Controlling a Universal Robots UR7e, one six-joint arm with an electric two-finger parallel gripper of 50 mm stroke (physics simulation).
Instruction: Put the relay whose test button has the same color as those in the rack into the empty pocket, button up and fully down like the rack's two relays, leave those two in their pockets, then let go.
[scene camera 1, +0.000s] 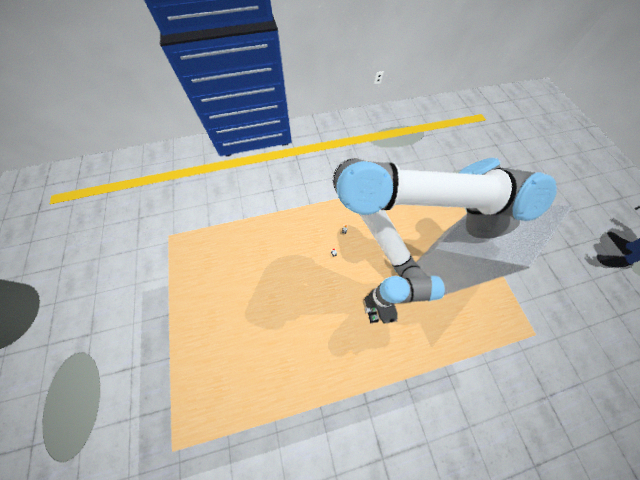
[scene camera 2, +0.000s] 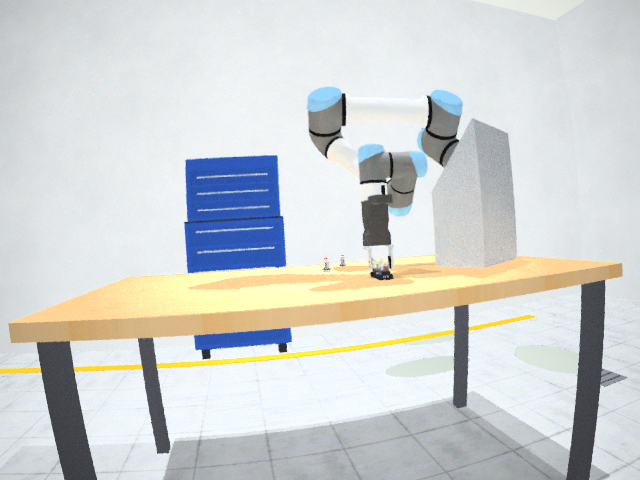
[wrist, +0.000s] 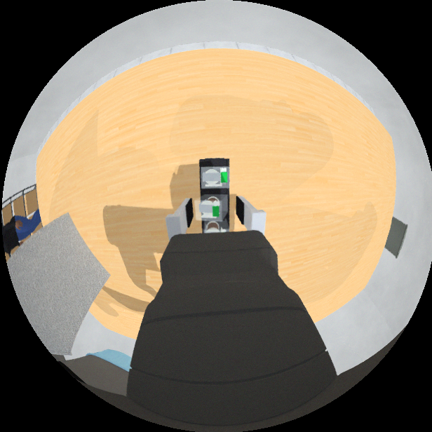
Labels:
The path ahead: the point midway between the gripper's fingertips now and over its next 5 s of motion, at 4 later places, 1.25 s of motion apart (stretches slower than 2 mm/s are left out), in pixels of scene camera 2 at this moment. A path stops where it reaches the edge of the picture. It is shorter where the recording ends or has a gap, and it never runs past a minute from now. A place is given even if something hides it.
The gripper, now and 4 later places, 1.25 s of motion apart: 381, 269; 379, 252; 378, 258; 379, 264; 379, 264

